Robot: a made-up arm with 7 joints.
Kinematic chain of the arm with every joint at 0, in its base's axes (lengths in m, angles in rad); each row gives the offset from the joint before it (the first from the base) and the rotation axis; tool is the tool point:
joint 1: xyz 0 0 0.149 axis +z
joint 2: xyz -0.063 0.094 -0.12 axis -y
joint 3: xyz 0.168 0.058 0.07 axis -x
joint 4: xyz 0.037 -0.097 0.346 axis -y
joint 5: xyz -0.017 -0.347 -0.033 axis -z
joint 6: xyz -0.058 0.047 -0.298 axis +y
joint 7: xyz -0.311 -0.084 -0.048 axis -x
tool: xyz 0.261 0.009 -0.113
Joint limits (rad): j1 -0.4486..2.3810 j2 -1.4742..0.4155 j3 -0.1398..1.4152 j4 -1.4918..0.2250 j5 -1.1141..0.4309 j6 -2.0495..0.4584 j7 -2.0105..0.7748
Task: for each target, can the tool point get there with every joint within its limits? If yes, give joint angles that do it. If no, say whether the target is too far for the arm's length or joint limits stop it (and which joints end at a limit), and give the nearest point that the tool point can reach.
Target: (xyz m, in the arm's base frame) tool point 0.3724 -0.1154 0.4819
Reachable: yes | joints 2.1258 -0.1467 0.0947 -1.2373 0.0462 -0.0048 -0.2585
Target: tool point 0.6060 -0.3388 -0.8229
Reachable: no: joint limits stop it (at a limit: joint 1, joint 2, joint 4, joint 7) | nearest point 0.4532 -0.2141 -0.3170 | short by 0.543 m
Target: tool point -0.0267 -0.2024 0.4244
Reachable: yes | joints 1.0493 0.1197 1.0360 -0.4512 -0.2390 -0.3536 -0.8422
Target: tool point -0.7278 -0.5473 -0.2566
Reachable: no: joint limits stop it (at a limit: joint 1, joint 2, joint 3, joint 6) | nearest point -0.3388 -0.3508 -0.2160 | short by 0.438 m
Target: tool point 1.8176 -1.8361 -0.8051
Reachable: no: too far | nearest point 0.5184 -0.3682 -0.2014 | short by 2.051 m
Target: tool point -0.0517 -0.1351 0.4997
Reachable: yes | joints 1.7167 -0.0608 1.1566 -0.5617 -0.2606 -0.8481 -1.7806
